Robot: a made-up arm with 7 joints.
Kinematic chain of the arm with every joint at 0, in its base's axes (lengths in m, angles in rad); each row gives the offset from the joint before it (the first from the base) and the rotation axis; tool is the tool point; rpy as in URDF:
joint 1: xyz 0 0 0.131 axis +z
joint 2: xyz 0 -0.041 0.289 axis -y
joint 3: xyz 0 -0.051 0.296 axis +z
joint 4: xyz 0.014 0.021 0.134 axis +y
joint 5: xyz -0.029 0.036 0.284 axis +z
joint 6: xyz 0 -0.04 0.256 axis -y
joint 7: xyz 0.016 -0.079 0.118 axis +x
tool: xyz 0 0 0 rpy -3.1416 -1.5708 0
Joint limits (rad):
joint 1: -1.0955..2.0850
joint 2: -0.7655..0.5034
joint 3: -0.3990..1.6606
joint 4: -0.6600..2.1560
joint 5: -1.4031..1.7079
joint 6: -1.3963..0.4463
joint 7: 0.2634..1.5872
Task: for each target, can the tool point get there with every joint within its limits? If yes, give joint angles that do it. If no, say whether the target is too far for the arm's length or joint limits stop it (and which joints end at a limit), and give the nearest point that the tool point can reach.
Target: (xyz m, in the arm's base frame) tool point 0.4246 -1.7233 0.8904
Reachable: no: too far | nearest point 0.2395 -0.9642 0.7952 | short by 0.787 m
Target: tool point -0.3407 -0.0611 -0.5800
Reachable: no: joint limits stop it (at a limit: joint 1, joint 2, joint 4, joint 5) | nearest point -0.2944 0.2061 0.0973 | short by 0.730 m
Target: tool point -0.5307 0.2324 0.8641
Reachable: yes | joints 1.0912 0.3421 1.4729 1.7056 -0.3846 0.2885 1.1940
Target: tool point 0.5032 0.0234 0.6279
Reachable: yes | joints -0.5954 -0.0123 0.9531 1.9194 -0.4501 -1.0864 1.0402
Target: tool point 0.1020 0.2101 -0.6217
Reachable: no: joint limits stop it (at a limit: joint 2, joint 4, joint 5) | nearest point 0.1632 0.3362 0.0547 | short by 0.691 m
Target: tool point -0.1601 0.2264 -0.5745
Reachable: no: joint limits stop it (at a limit: joint 1, joint 2, joint 4, joint 5) | nearest point -0.1610 0.3302 0.0572 | short by 0.640 m
